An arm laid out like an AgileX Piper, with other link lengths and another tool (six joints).
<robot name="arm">
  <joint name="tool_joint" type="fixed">
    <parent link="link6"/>
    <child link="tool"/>
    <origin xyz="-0.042 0.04 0.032" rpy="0 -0.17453 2.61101"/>
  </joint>
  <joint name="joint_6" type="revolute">
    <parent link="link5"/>
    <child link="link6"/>
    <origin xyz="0 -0.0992 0" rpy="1.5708 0 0"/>
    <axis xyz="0 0 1"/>
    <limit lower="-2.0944" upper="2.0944"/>
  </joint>
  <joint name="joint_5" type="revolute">
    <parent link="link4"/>
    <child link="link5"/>
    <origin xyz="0 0 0" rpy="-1.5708 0 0"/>
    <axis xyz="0 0 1"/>
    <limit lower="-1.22" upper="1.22"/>
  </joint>
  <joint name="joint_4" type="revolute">
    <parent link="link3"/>
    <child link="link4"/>
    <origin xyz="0.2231 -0.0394 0" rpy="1.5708 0 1.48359"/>
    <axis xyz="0 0 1"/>
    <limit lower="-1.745" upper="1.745"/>
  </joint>
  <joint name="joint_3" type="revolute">
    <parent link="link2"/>
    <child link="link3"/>
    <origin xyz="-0.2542 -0.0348 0"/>
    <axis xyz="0 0 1"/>
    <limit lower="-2.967" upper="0"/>
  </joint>
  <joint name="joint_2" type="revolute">
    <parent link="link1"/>
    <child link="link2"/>
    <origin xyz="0 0 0" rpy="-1.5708 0 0"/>
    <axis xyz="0 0 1"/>
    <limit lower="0" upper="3.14"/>
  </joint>
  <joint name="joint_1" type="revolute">
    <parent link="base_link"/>
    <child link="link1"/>
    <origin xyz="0 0 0.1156"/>
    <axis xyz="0 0 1"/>
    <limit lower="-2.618" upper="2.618"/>
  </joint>
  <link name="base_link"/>
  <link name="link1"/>
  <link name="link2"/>
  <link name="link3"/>
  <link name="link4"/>
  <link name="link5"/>
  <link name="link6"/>
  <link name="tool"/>
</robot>
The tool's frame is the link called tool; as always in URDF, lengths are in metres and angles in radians.
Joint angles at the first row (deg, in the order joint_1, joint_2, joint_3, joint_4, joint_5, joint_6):
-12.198, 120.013, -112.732, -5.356, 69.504, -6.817
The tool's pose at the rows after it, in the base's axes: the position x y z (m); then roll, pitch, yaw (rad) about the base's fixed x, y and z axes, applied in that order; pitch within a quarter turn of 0, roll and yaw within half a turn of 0:
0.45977, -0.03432, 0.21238, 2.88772, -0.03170, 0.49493
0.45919, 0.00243, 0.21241, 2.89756, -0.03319, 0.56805
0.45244, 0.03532, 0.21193, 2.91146, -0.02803, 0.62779
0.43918, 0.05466, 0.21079, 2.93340, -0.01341, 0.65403
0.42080, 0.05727, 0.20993, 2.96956, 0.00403, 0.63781
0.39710, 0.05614, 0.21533, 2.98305, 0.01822, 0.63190
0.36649, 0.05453, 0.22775, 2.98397, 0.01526, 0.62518
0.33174, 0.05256, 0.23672, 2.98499, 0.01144, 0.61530
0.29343, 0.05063, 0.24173, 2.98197, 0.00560, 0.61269
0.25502, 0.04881, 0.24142, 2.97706, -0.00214, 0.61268
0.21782, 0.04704, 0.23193, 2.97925, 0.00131, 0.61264
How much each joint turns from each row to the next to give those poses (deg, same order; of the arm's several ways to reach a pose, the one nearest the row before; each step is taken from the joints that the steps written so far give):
3.473, 0.058, -0.002, 0.798, 0.001, 0.000
4.470, -0.446, 0.736, 0.422, -0.001, 0.257
4.093, -1.249, 2.058, 0.264, -0.055, 0.669
2.538, -2.477, 4.001, 0.241, -0.047, 1.038
0.345, -3.821, 5.881, 0.841, -0.001, 1.217
0.000, -5.380, 6.500, 0.117, 0.001, 0.341
0.001, -7.448, 7.351, 0.053, 0.001, 0.389
0.000, -8.146, 8.019, 0.043, -0.001, 0.575
-0.001, -8.814, 8.447, -0.001, -0.001, 0.151
0.002, -8.886, 8.361, 0.000, 0.000, 0.002
0.000, -8.426, 8.607, 0.000, 0.053, 0.001

